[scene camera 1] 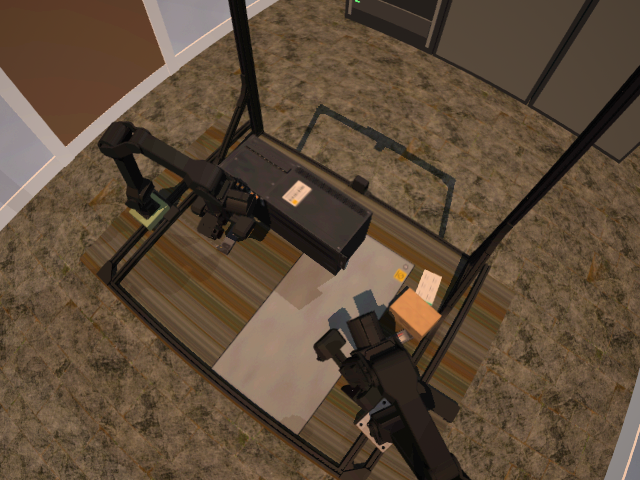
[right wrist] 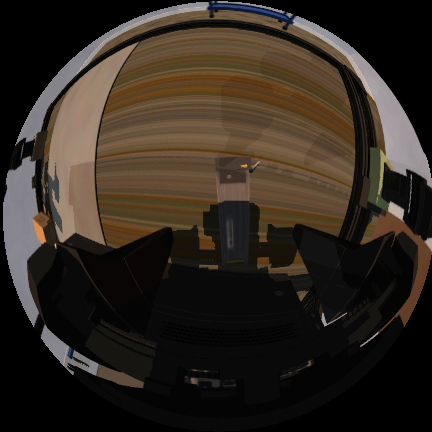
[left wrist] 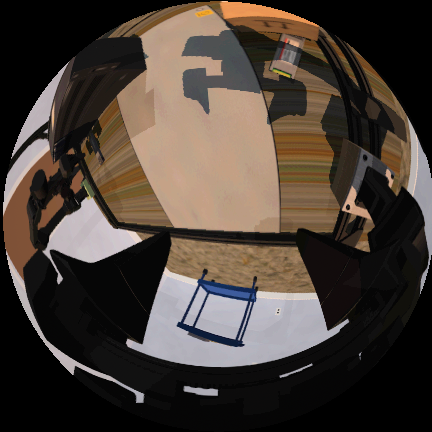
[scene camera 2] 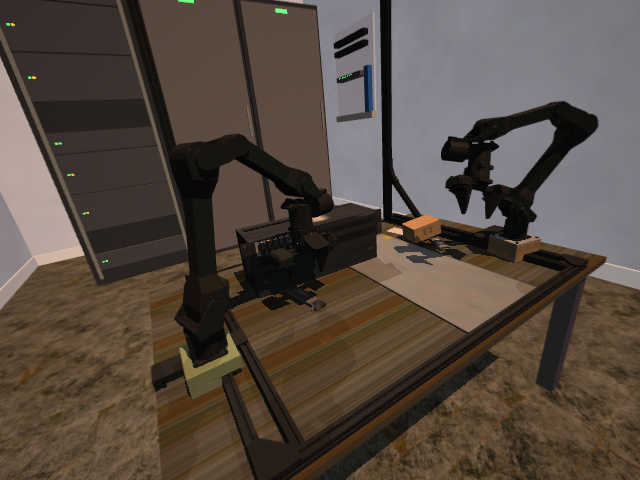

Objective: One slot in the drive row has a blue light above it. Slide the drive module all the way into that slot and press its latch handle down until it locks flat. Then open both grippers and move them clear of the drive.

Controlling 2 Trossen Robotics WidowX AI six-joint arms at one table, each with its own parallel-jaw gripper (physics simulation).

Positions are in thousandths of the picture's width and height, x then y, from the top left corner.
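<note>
The left gripper (scene camera 1: 516, 778) is open and holds nothing, and it's visible in scene camera 2 (scene camera 2: 743, 451) and in the left wrist view (left wrist: 545, 547) too. The right gripper (scene camera 1: 357, 478) is open as well and holds nothing; it also shows in the left wrist view (left wrist: 191, 372) and in the right wrist view (right wrist: 545, 538). There's a grey mat (scene camera 1: 426, 755) too, and it's also visible in the left wrist view (left wrist: 457, 277) and in the right wrist view (right wrist: 166, 399).
</note>
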